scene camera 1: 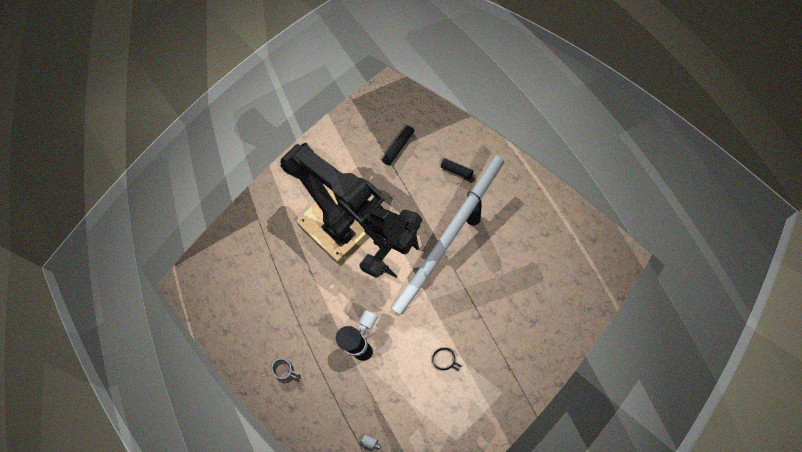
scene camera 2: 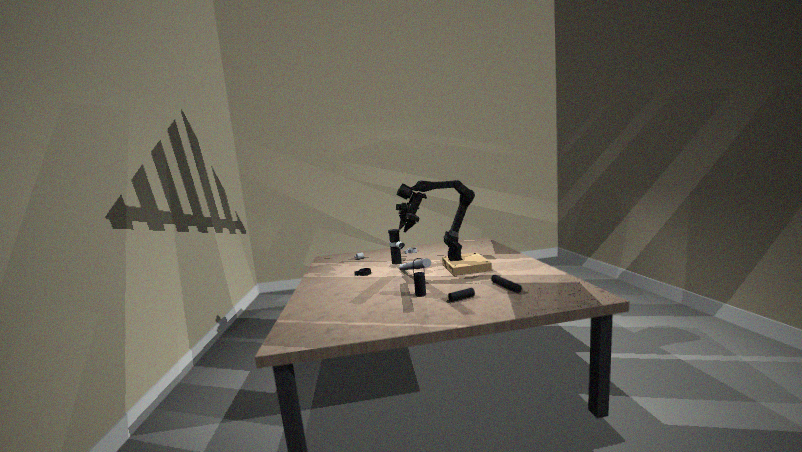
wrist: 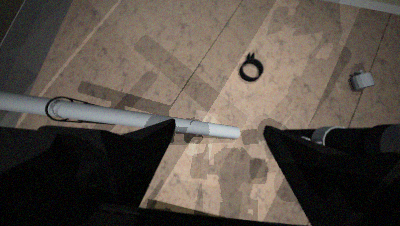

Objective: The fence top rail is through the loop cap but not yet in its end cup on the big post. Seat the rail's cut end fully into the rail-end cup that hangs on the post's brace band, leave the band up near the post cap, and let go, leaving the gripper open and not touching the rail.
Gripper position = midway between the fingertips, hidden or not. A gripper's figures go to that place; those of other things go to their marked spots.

The gripper (scene camera 1: 407,263) is 122 cm from the lens. A grey top rail (scene camera 1: 467,208): 138 cm from the lens. A big post (scene camera 1: 348,338) is 122 cm from the lens. The marked spots on the big post and the grey top rail are 51 cm apart.
